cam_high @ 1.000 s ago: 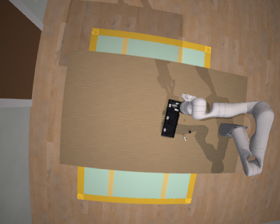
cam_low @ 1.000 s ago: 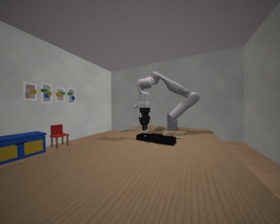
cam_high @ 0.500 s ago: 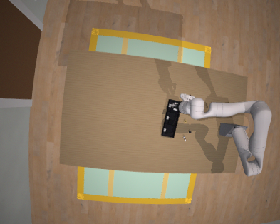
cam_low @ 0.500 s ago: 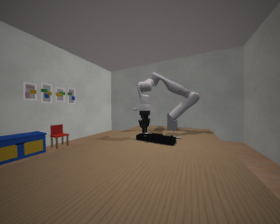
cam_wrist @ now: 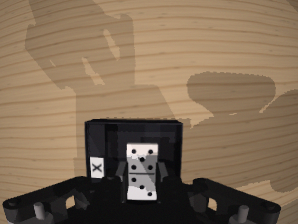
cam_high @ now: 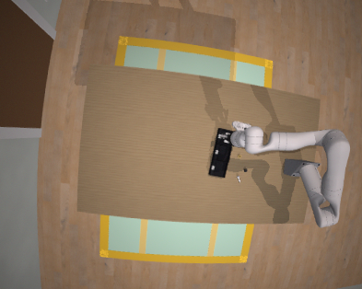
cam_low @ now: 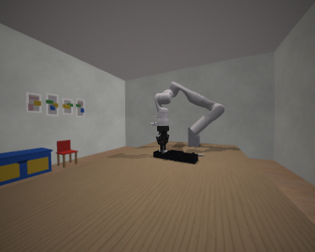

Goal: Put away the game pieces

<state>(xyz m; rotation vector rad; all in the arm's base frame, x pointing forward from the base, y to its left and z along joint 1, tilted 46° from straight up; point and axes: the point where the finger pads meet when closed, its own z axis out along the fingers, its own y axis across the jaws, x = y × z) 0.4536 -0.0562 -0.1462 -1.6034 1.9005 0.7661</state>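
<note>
Right now my hand is 2 cm above the white domino. From my hand the other things lie so: yellow ring (10 cm to the left, 9 cm behind, 5 cm below); then white die (4 cm below); then joined black bins (8 cm to the left, 3 cm below, 2 cm ahead).
</note>
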